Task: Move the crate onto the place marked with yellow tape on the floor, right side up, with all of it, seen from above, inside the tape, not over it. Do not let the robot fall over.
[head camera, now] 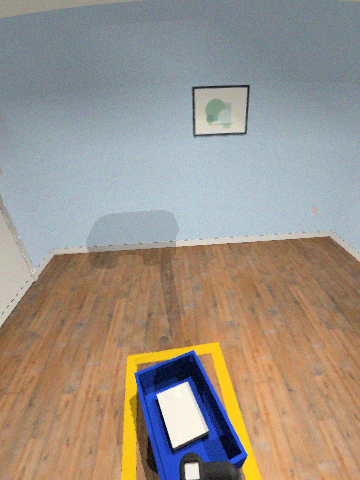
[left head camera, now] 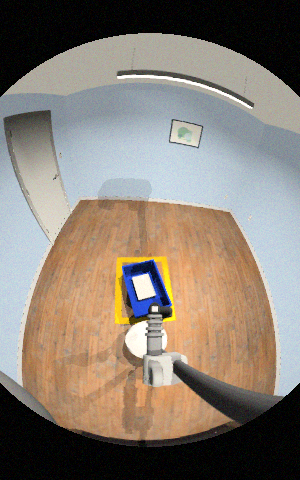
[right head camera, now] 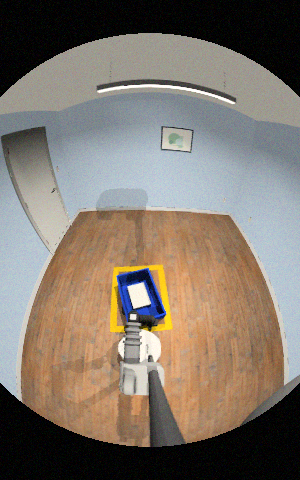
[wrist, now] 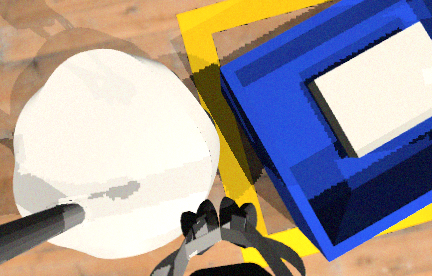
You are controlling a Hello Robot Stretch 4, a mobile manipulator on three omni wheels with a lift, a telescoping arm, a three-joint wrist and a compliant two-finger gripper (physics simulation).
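Places are measured from the robot's base along level axes (x ahead, y left, z up), in millimetres.
Pixels of known places: gripper, fingertip midpoint: [wrist: 218, 214]; robot's base, link origin: [left head camera: 145, 338] [right head camera: 140, 347] [wrist: 137, 153].
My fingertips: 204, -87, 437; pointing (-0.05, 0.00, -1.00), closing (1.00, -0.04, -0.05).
Ahead of a thing's pixels: the offset from my fingertips to its top centre, as dx, dy, dz.
The blue crate @[+382, +114, -244] [head camera: 156, 435] [left head camera: 150, 303] [right head camera: 150, 309] [wrist: 280, 115] stands upright on the floor, turned askew within the yellow tape [head camera: 129, 425] [left head camera: 118, 290] [right head camera: 114, 300] [wrist: 197, 45]. Its rim visually overlaps the tape at the far left corner in the head view and at the lower corner in the wrist view; these slanted views do not settle clearance from above. A white block @[+427, +130, -393] [head camera: 182, 415] [left head camera: 143, 286] [right head camera: 138, 295] [wrist: 375, 90] lies inside. My gripper [wrist: 218, 214] is shut with its fingertips together, holding nothing, above the crate's near end and the near tape strip.
My round white base [left head camera: 135, 340] [right head camera: 151, 342] [wrist: 110, 125] is close to the near tape strip. Wooden floor surrounds the tape. A blue wall [head camera: 125, 165] with a framed picture [head camera: 220, 111] stands beyond, and a door [left head camera: 40, 175] [right head camera: 37, 185] is at the left.
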